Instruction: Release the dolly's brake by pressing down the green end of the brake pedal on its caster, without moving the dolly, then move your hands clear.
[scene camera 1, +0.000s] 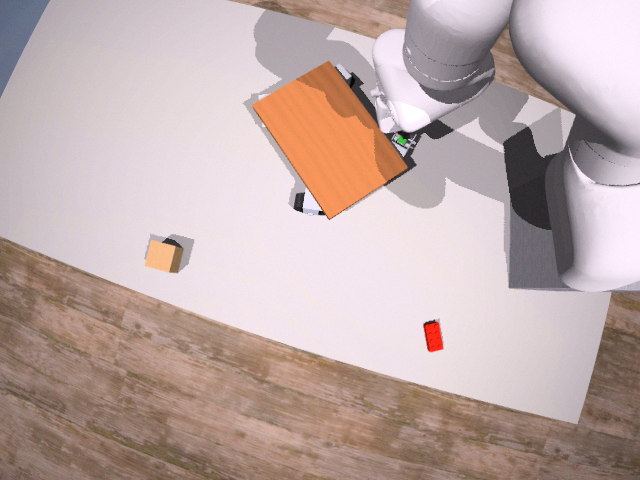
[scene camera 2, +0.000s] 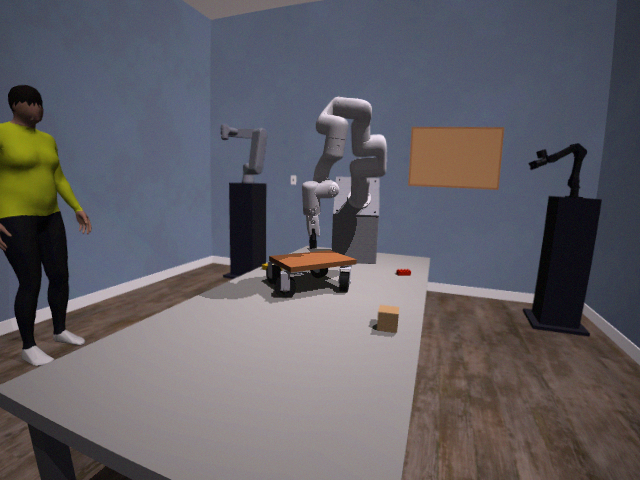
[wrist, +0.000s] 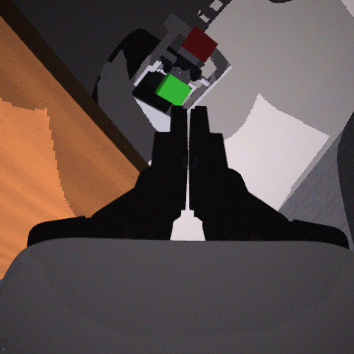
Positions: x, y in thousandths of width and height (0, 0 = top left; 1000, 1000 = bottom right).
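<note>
There's a dolly (scene camera 1: 524, 305) here, and you'd find that same dolly (scene camera 2: 498, 547) in another view; I can see the dolly (wrist: 210, 434) from the wrist too. I'm also seeing a tan block (scene camera 1: 252, 534), though in the wrist view the block is out of frame. And there's my gripper (wrist: 530, 369).
</note>
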